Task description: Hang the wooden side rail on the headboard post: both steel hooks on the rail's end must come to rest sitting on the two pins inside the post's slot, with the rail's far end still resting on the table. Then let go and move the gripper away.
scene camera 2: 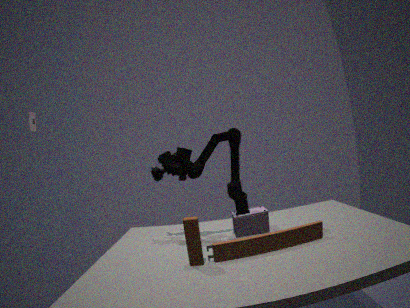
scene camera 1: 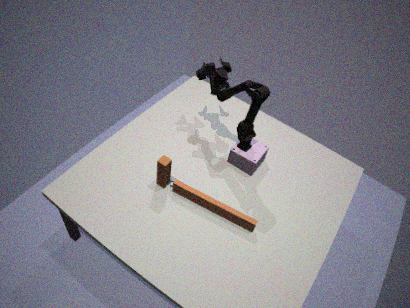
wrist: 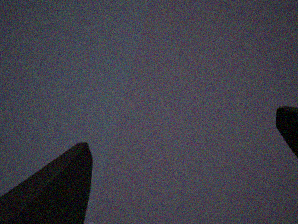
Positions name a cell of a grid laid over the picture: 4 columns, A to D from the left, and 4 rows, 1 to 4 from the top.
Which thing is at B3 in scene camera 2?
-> A headboard post.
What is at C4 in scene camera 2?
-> A wooden side rail.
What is my gripper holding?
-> Nothing.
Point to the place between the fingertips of my gripper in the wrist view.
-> At C3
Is my gripper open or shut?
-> Open.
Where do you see a wooden side rail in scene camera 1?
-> B3
